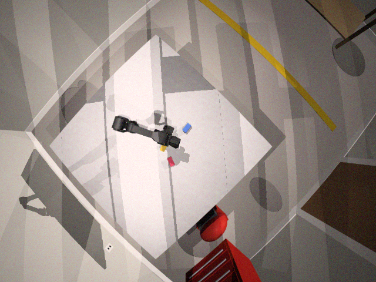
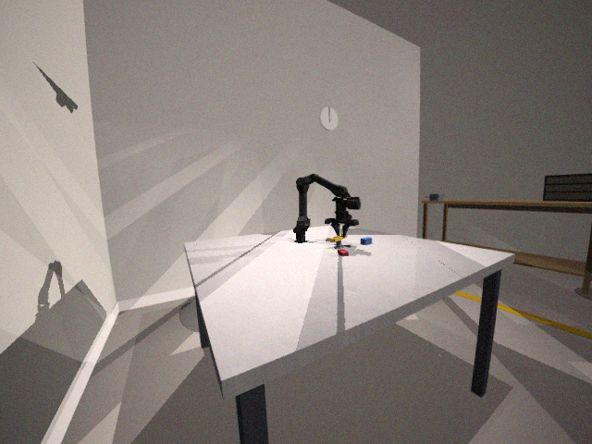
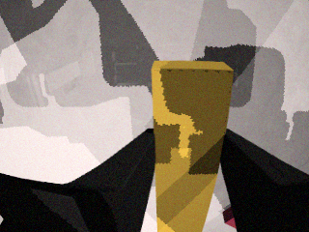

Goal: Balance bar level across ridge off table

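Now: gripper tip 3 cm to the left of the yellow bar and 1 cm short of it. From my gripper tip the other things lie so: pink block 13 cm ahead, 10 cm to the right, 4 cm below; blue block 16 cm to the left, 4 cm below, 4 cm ahead.
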